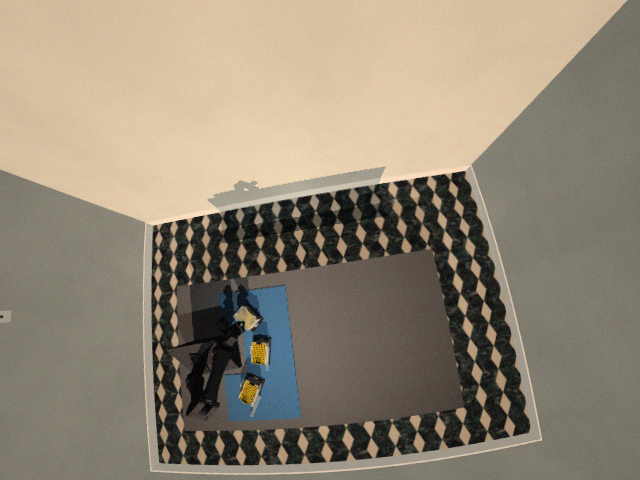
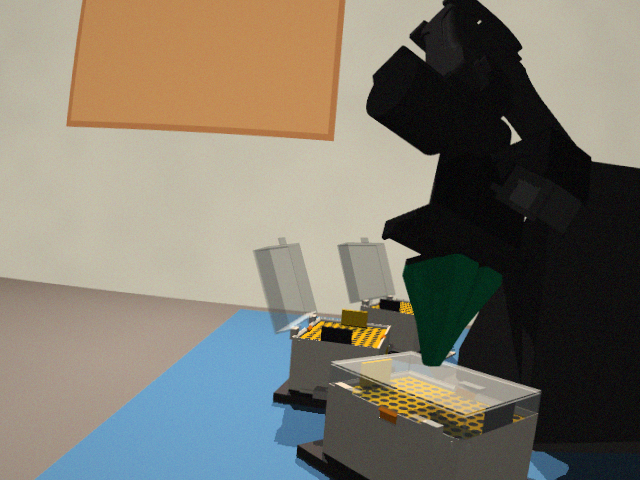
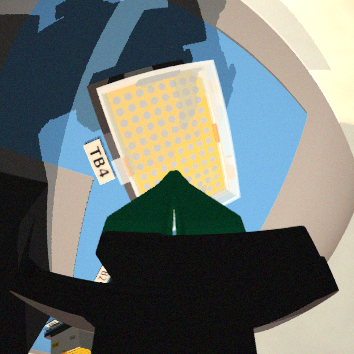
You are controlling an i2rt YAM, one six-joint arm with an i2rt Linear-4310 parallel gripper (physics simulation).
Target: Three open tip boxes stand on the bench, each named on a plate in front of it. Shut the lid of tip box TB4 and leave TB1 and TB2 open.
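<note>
Tip box TB4 has its clear lid lying flat over the yellow rack. Its plate reads TB4. My gripper is shut and empty, its green fingertips pointing down at the lid's edge; whether they touch it I cannot tell. The middle box stands open, its lid upright. The far box is open too, its lid upright. I cannot read their plates.
The boxes stand in a row on a blue mat on the grey-brown bench. The black arm stands beside the row. An orange board hangs on the wall behind.
</note>
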